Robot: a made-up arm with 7 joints.
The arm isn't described. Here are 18 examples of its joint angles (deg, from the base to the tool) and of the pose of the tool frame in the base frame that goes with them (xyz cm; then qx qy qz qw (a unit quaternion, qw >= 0)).
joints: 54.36 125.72 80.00 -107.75 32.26 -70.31 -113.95
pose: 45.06 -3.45 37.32 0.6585 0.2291 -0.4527 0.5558
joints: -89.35 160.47 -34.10 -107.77 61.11 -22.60 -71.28
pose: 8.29 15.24 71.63 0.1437 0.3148 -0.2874 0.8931
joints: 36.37 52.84 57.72 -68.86 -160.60 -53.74 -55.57
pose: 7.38 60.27 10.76 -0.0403 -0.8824 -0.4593 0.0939
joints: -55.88 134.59 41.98 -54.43 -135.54 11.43 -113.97
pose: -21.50 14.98 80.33 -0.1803 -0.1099 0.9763 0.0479
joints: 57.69 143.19 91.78 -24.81 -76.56 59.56 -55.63
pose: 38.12 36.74 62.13 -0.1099 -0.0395 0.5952 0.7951
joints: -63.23 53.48 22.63 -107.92 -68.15 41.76 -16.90
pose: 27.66 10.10 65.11 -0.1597 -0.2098 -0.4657 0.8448
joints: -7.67 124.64 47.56 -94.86 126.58 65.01 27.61
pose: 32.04 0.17 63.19 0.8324 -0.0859 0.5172 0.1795
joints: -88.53 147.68 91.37 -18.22 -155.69 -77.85 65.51
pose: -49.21 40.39 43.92 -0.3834 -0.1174 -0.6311 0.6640
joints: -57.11 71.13 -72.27 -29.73 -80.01 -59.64 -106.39
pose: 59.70 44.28 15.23 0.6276 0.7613 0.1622 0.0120
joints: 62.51 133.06 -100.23 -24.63 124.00 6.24 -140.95
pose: 2.57 62.06 49.87 0.0624 -0.5203 -0.8511 0.0308
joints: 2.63 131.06 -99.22 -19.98 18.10 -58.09 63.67
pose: 5.42 60.91 54.13 -0.8748 0.1717 0.0473 0.4506
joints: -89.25 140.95 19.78 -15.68 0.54 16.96 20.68
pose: -36.38 49.85 55.07 -0.0390 -0.5977 -0.6515 0.4655
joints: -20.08 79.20 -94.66 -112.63 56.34 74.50 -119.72
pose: 13.93 6.67 -21.75 0.0245 -0.9192 -0.2251 0.3220
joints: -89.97 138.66 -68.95 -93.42 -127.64 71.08 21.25
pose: 26.37 29.60 59.98 0.4535 0.0808 0.1610 0.8729
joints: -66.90 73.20 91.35 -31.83 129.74 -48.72 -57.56
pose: 22.15 62.24 39.01 -0.2369 0.8305 0.4156 0.2852
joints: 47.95 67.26 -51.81 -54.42 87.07 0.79 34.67
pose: -28.69 37.82 -29.13 -0.8433 -0.4862 0.0607 0.2208
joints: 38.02 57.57 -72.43 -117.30 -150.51 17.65 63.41
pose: -5.59 -15.69 -22.66 -0.3117 0.7836 -0.5369 0.0223
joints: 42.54 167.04 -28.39 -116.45 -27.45 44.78 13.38
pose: 31.82 31.76 1.15 -0.1204 0.8386 0.1864 0.4975
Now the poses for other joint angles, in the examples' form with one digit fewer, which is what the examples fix.
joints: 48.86 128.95 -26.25 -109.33 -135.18 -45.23 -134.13
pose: 20.2 31.1 -15.2 -0.897 0.107 0.147 0.404
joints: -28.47 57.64 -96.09 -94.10 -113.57 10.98 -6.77
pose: 28.9 -7.0 -27.9 0.374 0.833 -0.275 0.300
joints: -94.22 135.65 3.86 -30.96 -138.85 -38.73 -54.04
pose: -32.6 44.9 65.3 -0.363 0.432 0.646 0.514
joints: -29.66 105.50 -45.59 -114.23 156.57 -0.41 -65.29
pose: 46.8 6.9 13.1 0.798 -0.211 0.561 0.072
